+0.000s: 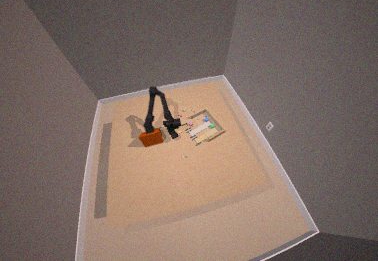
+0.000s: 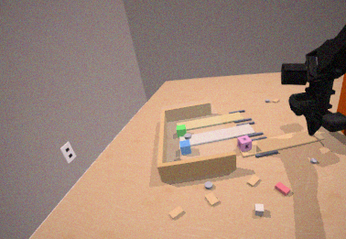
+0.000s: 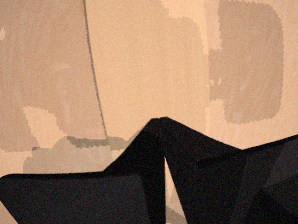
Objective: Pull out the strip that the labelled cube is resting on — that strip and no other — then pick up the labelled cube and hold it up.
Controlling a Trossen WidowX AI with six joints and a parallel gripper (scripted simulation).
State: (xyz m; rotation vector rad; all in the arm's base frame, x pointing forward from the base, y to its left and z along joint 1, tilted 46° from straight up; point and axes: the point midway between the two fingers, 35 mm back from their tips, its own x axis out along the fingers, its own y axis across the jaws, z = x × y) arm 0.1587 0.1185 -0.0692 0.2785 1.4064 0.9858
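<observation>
My gripper tip is now 9 cm short of the tan strip and 4 cm to the right of it. The rest, counted from my gripper tip: labelled purple cube 19 cm ahead, 8 cm to the left, 2 cm above; pink block 10 cm ahead, 21 cm to the left.
</observation>
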